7 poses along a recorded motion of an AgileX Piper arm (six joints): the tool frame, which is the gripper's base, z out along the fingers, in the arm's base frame.
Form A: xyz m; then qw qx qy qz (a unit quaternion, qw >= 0).
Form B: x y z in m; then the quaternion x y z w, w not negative. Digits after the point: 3 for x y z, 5 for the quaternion.
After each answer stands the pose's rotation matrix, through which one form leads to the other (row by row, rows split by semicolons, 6 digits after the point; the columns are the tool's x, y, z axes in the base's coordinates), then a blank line. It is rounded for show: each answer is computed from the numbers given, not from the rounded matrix.
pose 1, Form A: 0.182 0.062 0.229 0.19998 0.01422 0.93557 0.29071
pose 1, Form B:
0.182 0.062 0.229 0.01422 0.93557 0.29071 0.19998
-0.919611 -0.089665 0.382459; 0.142880 0.830571 0.538273; -0.365924 0.549648 -0.750991

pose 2, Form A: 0.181 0.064 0.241 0.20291 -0.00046 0.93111 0.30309
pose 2, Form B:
0.181 0.064 0.241 -0.00046 0.93111 0.30309 0.20291
-0.917655 -0.123856 0.377583; 0.122143 0.816273 0.564606; -0.378141 0.564232 -0.733929

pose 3, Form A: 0.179 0.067 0.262 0.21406 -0.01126 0.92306 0.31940
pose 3, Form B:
0.179 0.067 0.262 -0.01126 0.92306 0.31940 0.21406
-0.908103 -0.157528 0.387986; 0.115954 0.795715 0.594469; -0.402371 0.584827 -0.704325

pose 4, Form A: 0.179 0.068 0.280 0.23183 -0.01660 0.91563 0.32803
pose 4, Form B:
0.179 0.068 0.280 -0.01660 0.91563 0.32803 0.23183
-0.891959 -0.182493 0.413649; 0.121695 0.784242 0.608403; -0.435430 0.593010 -0.677303

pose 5, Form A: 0.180 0.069 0.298 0.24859 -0.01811 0.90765 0.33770
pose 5, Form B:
0.180 0.069 0.298 -0.01811 0.90765 0.33770 0.24859
-0.875749 -0.200774 0.439036; 0.135023 0.771260 0.622034; -0.463499 0.604026 -0.648322

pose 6, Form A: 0.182 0.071 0.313 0.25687 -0.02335 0.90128 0.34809
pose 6, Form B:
0.182 0.071 0.313 -0.02335 0.90128 0.34809 0.25687
-0.866945 -0.220918 0.446768; 0.136738 0.756576 0.639449; -0.479280 0.615457 -0.625702

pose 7, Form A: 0.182 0.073 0.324 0.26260 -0.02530 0.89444 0.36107
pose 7, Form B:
0.182 0.073 0.324 -0.02530 0.89444 0.36107 0.26260
-0.860801 -0.234894 0.451493; 0.144376 0.737975 0.659203; -0.488033 0.632628 -0.601337

